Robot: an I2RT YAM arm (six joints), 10 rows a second.
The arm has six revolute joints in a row. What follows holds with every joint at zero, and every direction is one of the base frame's.
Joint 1 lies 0.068 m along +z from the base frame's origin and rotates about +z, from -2.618 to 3.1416 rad.
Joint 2 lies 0.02 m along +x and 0.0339 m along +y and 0.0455 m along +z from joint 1 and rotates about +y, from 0 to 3.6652 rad.
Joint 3 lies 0.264 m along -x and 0.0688 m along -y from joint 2 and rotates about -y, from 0 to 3.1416 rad.
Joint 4 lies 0.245 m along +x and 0.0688 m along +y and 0.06 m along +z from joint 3 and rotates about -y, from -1.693 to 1.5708 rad.
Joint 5 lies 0.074 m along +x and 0.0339 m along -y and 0.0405 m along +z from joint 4 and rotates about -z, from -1.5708 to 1.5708 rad.
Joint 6 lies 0.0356 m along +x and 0.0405 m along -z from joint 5 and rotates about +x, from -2.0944 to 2.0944 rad.
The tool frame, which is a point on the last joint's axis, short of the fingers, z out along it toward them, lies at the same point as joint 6; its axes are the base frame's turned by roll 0, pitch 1.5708 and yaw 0 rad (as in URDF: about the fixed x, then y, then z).
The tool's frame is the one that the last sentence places.
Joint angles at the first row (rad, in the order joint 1, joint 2, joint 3, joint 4, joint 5, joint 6):
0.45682 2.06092 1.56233 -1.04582 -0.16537 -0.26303
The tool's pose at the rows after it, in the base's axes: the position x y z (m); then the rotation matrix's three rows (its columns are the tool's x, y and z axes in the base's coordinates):
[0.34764 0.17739 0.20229], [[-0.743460 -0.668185 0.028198], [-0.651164 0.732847 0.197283], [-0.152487 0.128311 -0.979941]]
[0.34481 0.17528 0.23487], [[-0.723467 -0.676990 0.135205], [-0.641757 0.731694 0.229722], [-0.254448 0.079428 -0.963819]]
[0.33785 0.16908 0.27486], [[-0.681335 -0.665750 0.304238], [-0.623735 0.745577 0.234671], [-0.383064 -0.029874 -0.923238]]
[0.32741 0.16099 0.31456], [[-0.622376 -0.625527 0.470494], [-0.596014 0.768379 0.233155], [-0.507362 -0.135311 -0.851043]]
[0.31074 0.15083 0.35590], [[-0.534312 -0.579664 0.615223], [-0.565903 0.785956 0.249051], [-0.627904 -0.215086 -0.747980]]
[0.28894 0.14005 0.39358], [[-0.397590 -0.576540 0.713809], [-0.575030 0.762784 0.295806], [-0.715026 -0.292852 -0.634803]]
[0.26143 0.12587 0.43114], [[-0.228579 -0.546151 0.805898], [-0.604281 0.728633 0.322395], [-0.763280 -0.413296 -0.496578]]
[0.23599 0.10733 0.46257], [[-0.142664 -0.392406 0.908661], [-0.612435 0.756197 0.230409], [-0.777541 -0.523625 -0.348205]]
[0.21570 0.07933 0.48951], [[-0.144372 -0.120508 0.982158], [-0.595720 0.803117 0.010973], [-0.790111 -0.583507 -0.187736]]
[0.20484 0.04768 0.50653], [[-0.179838 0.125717 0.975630], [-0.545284 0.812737 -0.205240], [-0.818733 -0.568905 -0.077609]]
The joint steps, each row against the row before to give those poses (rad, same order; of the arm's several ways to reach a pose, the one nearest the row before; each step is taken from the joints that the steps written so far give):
-0.00001 -0.06332 0.02329 0.00113 0.00000 0.00000
0.00000 -0.07590 0.01602 0.02100 0.01831 0.00038
0.00000 -0.10493 0.00150 0.05379 0.07057 -0.00038
0.00001 -0.10451 0.00004 0.06101 0.07478 -0.00037
0.00000 -0.11140 -0.00003 0.06030 0.04959 -0.01259
-0.00001 -0.10756 0.00003 0.04996 0.00152 -0.07211
0.00002 -0.11447 -0.00003 0.05341 0.01680 -0.11024
-0.00382 -0.09953 0.00003 0.05875 0.12550 -0.06218
-0.04121 -0.08280 -0.00004 0.07517 0.20140 -0.03625
-0.09916 -0.04923 -0.00002 0.06599 0.12516 -0.00609

